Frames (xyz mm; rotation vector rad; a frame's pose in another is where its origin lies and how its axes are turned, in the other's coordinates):
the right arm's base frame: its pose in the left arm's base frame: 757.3 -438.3 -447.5 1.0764 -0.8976 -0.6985
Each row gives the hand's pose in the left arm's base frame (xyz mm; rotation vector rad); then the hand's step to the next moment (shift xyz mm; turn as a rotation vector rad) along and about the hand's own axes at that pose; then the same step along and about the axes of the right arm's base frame.
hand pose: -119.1 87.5 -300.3 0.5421 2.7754 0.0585
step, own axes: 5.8 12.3 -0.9 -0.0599 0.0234 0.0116
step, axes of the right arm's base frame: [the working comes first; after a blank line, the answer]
step, axes of the left arm's base frame: -0.9 13.6 0.4 0.0647 -0.0009 0.0089

-11.7 4.8 -5.0 0.0339 0.0116 -0.0547
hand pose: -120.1 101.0 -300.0 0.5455 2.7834 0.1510
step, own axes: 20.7 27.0 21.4 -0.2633 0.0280 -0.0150
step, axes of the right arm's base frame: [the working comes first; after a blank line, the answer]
step, axes of the left arm's base frame: -2.1 33.8 -21.6 0.2377 -0.0759 0.0900

-35.1 -9.3 -17.2 0.2006 0.0724 -0.1576
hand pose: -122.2 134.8 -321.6 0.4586 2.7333 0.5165
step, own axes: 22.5 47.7 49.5 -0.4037 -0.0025 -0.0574
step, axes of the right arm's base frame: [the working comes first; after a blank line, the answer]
step, axes of the left arm's base frame: 9.8 64.9 -30.4 0.3405 -0.1666 0.1503

-57.9 -6.5 -42.9 0.3417 0.1046 -0.1965
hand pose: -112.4 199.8 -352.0 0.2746 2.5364 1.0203
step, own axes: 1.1 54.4 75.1 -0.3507 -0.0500 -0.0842
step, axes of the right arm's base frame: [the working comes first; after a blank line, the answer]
step, axes of the left arm's base frame: 32.9 85.9 -11.8 0.2795 -0.2003 0.1198

-59.6 19.2 -68.5 0.3327 0.0614 -0.1345
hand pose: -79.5 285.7 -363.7 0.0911 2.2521 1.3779
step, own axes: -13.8 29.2 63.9 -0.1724 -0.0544 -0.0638
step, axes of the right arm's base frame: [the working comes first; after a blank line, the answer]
step, axes of the left arm's base frame: 34.7 62.3 6.6 0.1333 -0.1313 0.0417

-34.0 28.8 -56.1 0.1846 0.0029 -0.0518
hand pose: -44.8 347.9 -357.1 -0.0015 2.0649 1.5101
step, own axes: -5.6 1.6 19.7 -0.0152 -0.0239 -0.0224
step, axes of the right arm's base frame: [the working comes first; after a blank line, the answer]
step, axes of the left arm's base frame: 12.9 16.0 0.0 0.0105 -0.0331 -0.0097

-7.3 6.0 -18.2 0.0302 -0.0196 0.0031
